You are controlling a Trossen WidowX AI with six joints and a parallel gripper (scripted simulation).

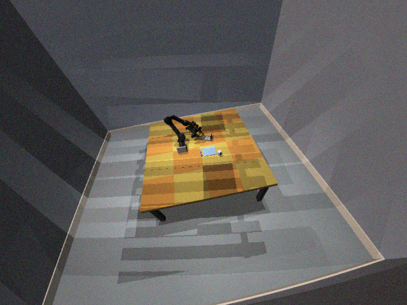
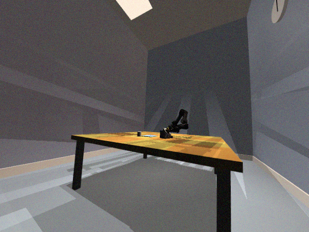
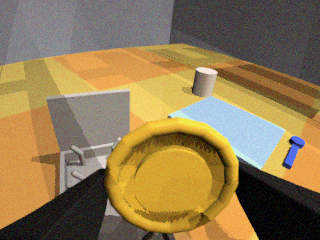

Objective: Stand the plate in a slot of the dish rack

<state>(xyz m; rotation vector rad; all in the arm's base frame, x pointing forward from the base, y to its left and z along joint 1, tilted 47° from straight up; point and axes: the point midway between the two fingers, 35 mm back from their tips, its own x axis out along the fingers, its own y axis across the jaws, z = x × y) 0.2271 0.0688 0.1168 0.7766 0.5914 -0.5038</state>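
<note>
Right now the dish rack is 50 mm below my gripper tip, 50 mm ahead of it and 20 mm to the left of it. The rest, counted from my gripper tip: blue spoon 230 mm to the right, 70 mm below, 40 mm behind; yellow plate 10 mm behind; light blue mat 200 mm to the right, 70 mm below, 50 mm ahead.
</note>
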